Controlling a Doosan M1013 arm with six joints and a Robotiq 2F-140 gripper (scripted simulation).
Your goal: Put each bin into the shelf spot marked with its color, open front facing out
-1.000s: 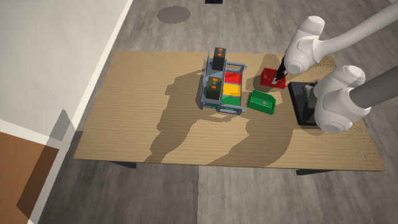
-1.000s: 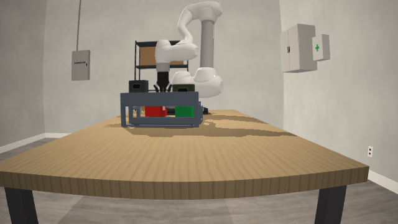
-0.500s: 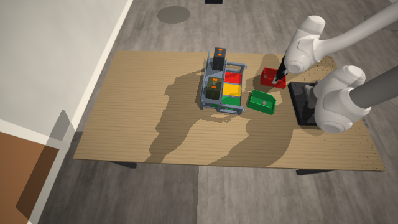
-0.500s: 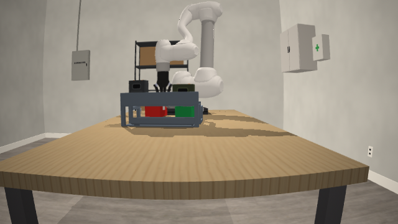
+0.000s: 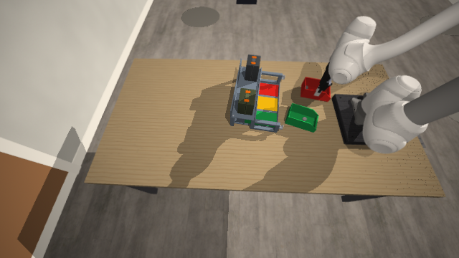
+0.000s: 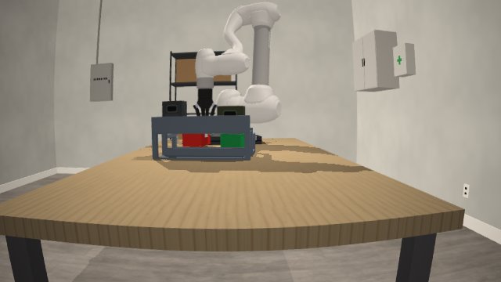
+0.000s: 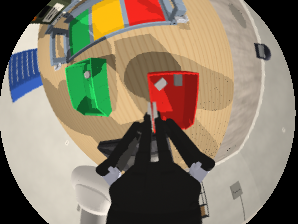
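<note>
Now: hand 10 mm past the red bin, 50 mm to the left of it and 40 mm above it. The rest, counted from my hand: green bin (80 mm ahead, 170 mm to the left, 50 mm below).
</note>
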